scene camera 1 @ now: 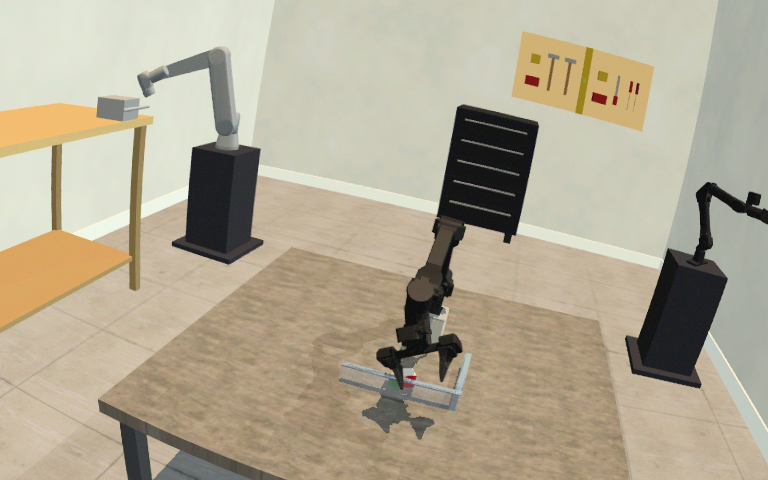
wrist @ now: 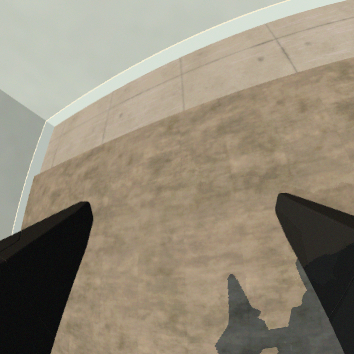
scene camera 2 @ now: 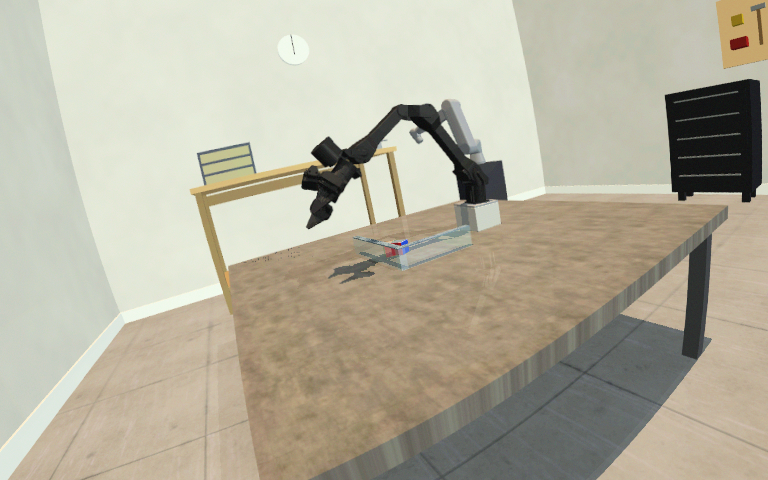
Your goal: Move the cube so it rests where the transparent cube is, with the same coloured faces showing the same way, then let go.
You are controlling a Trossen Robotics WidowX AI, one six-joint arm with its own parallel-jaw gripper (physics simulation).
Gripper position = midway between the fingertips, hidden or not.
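Observation:
My gripper (scene camera 1: 421, 385) is open, and it holds nothing. I can see the gripper in scene camera 2 as well (scene camera 2: 309, 221), and also in the wrist view (wrist: 185, 206). There is a translucent L-shaped frame (scene camera 2: 403, 257) here too.

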